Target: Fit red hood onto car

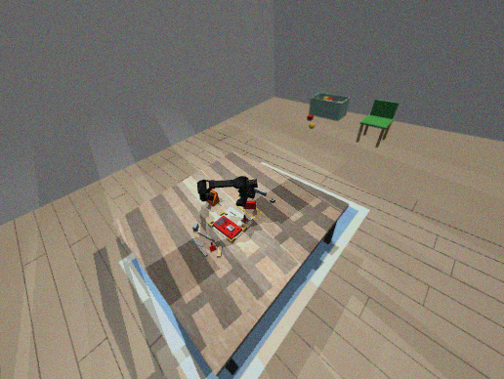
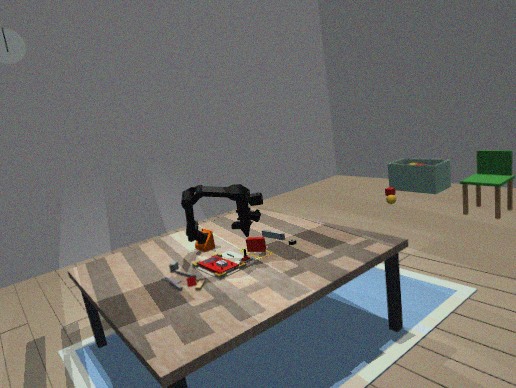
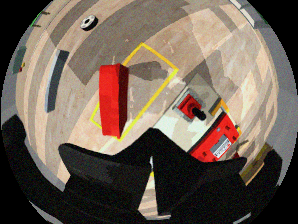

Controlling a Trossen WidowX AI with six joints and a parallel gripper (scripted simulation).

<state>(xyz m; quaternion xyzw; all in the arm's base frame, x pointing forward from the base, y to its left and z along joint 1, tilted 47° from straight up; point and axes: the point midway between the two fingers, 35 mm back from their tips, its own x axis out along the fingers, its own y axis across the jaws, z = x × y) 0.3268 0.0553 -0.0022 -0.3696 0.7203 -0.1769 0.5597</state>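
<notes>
Now: the red hood 60 mm below my gripper tip, 50 mm to the left of it and 10 mm behind it. From my gripper tip the other things lie so: yellow-edged jig: 150 mm to the right, 90 mm below, 40 mm behind.
</notes>
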